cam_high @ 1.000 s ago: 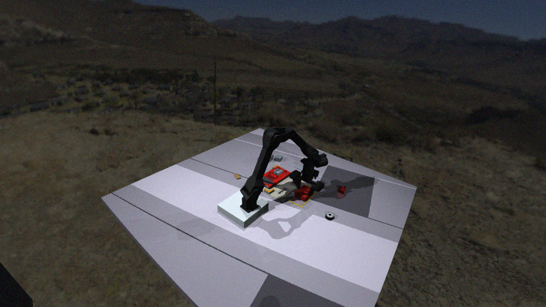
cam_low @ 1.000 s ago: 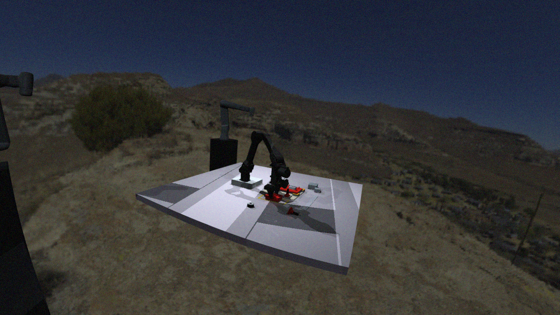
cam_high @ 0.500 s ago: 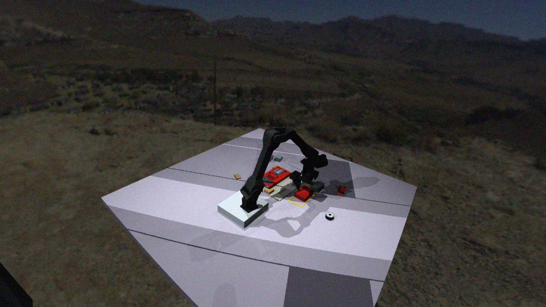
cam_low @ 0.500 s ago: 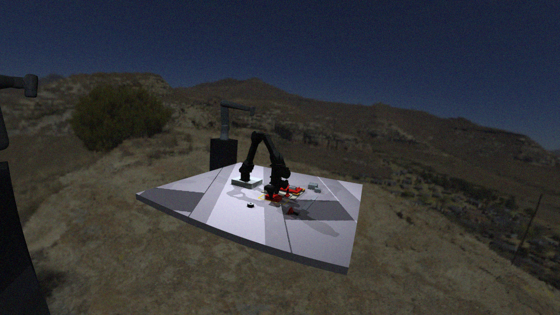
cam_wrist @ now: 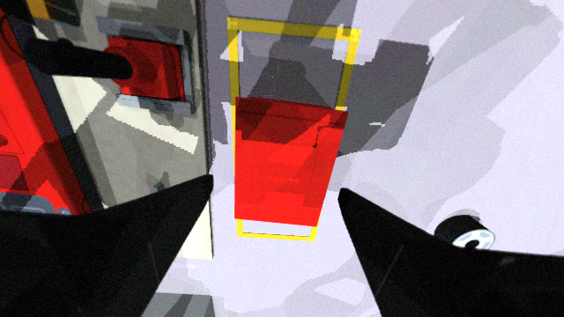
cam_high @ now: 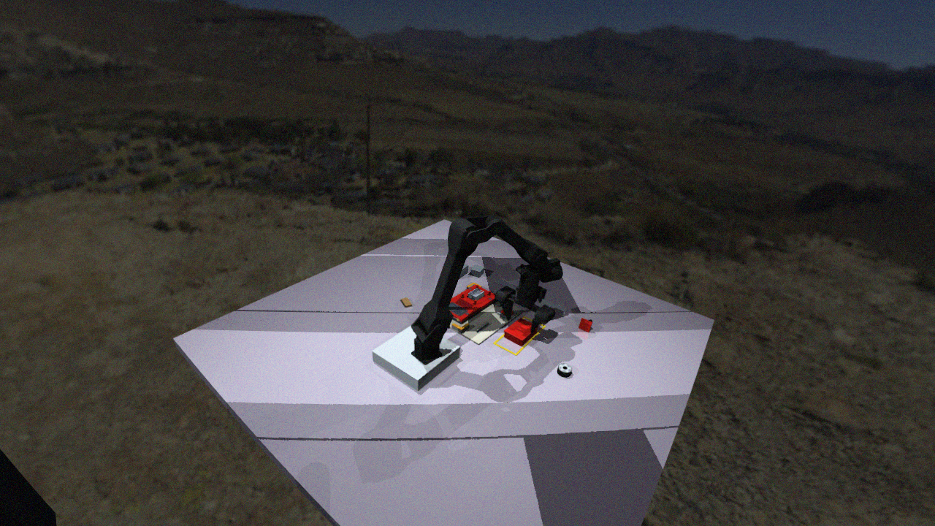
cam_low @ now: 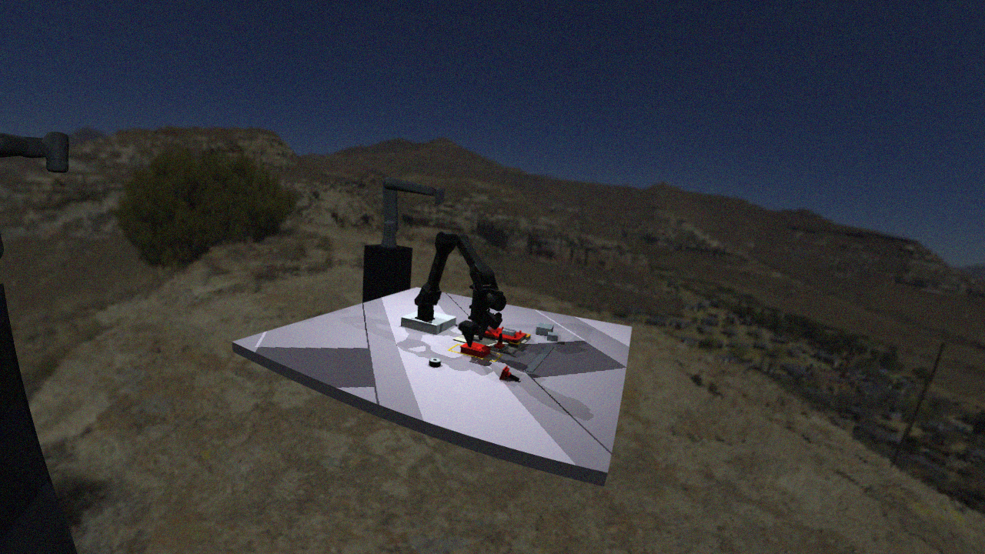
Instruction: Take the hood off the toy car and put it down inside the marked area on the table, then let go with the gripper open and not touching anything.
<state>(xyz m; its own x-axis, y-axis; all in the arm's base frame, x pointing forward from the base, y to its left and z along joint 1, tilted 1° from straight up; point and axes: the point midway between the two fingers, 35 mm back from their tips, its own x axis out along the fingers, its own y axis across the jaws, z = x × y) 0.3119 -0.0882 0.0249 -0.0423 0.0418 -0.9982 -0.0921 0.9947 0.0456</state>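
Now: the red hood 20 mm below my gripper tip and 10 mm ahead of it. From my gripper tip the other things lie so: wheel: 200 mm to the right, 30 mm below, 30 mm behind.
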